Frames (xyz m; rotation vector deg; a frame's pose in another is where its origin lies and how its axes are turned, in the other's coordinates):
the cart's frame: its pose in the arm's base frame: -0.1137 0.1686 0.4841 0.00 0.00 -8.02
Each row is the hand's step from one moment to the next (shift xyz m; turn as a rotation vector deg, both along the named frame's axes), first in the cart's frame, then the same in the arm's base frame.
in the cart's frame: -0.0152 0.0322 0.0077 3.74 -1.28 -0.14
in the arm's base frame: -0.0106 0.0340 0.0077 3.52 -1.79 -0.14
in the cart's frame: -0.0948 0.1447 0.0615 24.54 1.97 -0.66
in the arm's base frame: -0.0737 0.1565 0.0615 24.57 -1.47 -0.66
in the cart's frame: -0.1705 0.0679 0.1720 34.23 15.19 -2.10
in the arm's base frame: -0.1594 0.0910 0.1720 36.01 10.27 -2.10
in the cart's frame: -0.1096 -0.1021 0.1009 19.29 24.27 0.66
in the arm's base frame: -0.1228 -0.0858 0.1009 22.49 21.34 0.66
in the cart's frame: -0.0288 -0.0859 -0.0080 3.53 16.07 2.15
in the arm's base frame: -0.0405 -0.0810 -0.0080 5.74 15.42 2.15
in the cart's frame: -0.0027 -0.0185 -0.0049 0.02 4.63 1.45
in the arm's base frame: -0.0053 -0.0179 -0.0049 0.67 4.58 1.45
